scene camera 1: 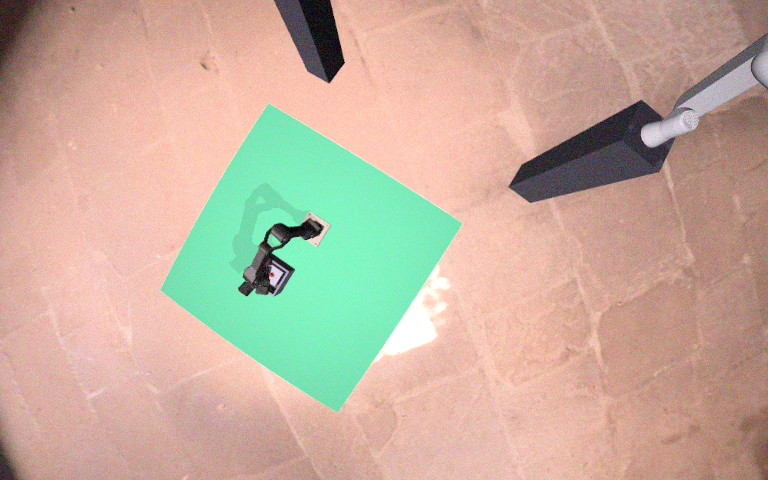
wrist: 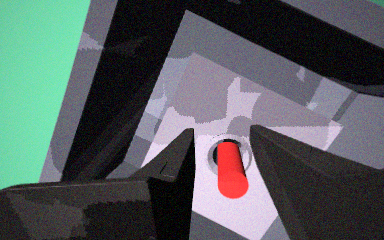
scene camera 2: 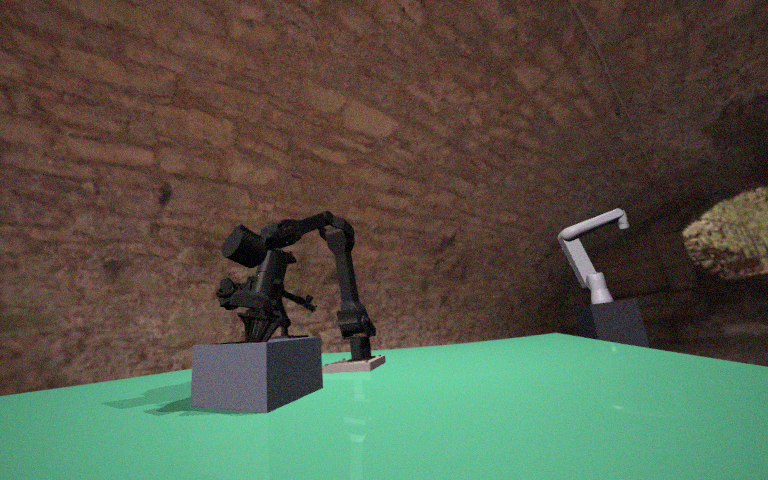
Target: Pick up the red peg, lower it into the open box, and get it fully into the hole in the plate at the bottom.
Observation:
In view: my gripper (scene camera 2: 251, 357), a red peg (wrist: 232, 182), a grey box (wrist: 126, 70) and a plate (wrist: 220, 105).
My gripper shows as well in the wrist view (wrist: 221, 134). Scene camera 2 does not show the red peg, which is hidden by the grey box. Scene camera 2 does not show the plate, which is hidden by the grey box.

